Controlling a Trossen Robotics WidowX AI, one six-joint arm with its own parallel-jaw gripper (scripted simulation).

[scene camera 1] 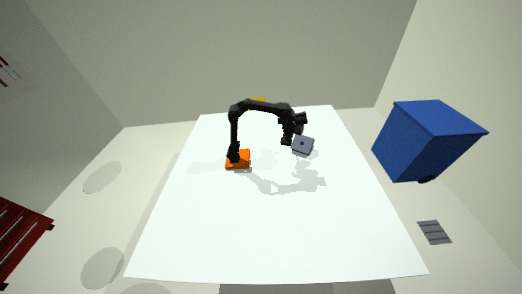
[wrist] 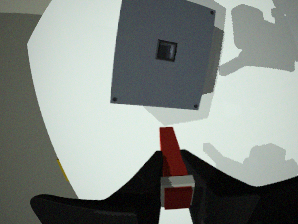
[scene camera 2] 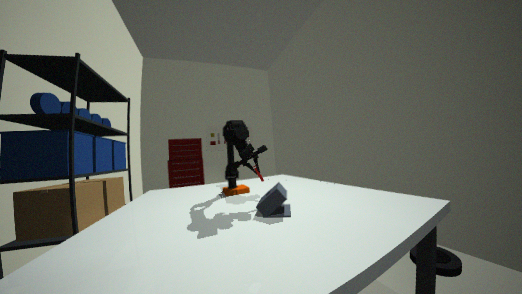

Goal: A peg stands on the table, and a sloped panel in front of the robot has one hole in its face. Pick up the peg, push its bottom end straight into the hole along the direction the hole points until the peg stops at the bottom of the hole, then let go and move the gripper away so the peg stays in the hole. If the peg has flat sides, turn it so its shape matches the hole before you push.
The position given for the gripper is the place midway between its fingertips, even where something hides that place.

Labels:
The gripper (wrist: 170,156) carries a red square-sided peg.

